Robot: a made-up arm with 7 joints. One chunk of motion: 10 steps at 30 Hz.
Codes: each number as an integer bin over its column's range. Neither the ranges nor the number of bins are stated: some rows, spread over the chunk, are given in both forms.
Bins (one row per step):
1: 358 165 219 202 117 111
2: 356 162 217 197 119 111
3: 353 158 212 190 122 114
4: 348 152 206 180 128 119
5: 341 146 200 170 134 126
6: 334 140 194 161 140 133
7: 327 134 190 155 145 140
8: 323 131 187 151 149 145
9: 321 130 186 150 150 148
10: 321 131 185 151 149 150
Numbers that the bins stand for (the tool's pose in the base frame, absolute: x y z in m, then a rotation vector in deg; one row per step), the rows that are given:
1: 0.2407 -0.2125 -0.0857 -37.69 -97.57 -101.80
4: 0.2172 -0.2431 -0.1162 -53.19 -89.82 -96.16
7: 0.1679 -0.2853 -0.1538 -70.80 -77.85 -81.37
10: 0.1538 -0.2924 -0.1656 -73.62 -75.03 -74.32
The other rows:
2: 0.2360 -0.2196 -0.0904 -41.21 -96.16 -101.80
3: 0.2290 -0.2290 -0.1022 -46.14 -94.05 -99.69
5: 0.2008 -0.2571 -0.1303 -60.23 -85.60 -91.23
6: 0.1843 -0.2712 -0.1444 -66.58 -81.37 -86.30
8: 0.1585 -0.2924 -0.1609 -73.62 -75.03 -77.85
9: 0.1538 -0.2947 -0.1632 -74.32 -74.32 -75.73

